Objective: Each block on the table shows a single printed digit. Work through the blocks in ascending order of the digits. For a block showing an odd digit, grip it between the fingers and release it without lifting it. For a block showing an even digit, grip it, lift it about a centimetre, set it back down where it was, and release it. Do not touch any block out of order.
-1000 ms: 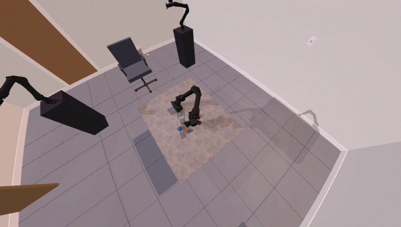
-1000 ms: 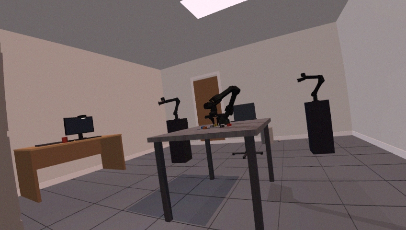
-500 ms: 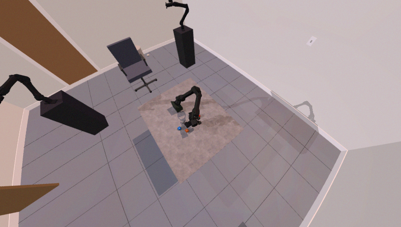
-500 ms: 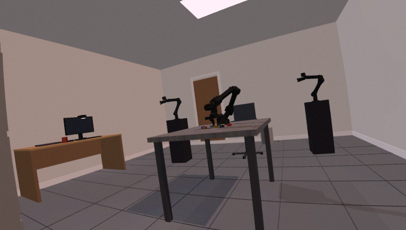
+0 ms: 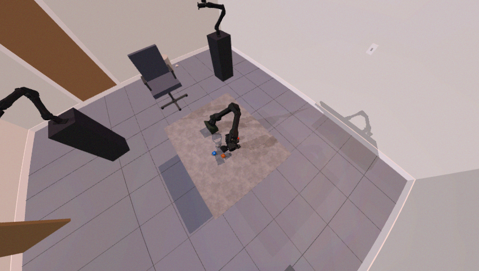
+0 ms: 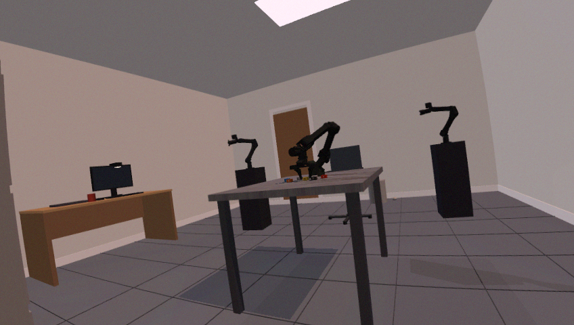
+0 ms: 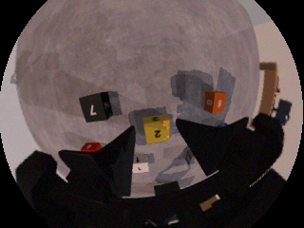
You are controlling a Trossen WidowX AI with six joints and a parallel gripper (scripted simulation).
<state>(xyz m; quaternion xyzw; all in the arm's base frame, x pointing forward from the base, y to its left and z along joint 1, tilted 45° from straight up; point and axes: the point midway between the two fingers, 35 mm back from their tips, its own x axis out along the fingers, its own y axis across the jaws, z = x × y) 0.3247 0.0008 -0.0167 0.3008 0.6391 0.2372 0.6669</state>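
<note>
The yellow block is 1 cm behind my gripper tip. From my gripper tip the other things lie so: red block 12 cm to the left, 3 cm behind; orange block 11 cm to the right, 2 cm ahead; dark grey block 7 cm to the left, 4 cm ahead.
</note>
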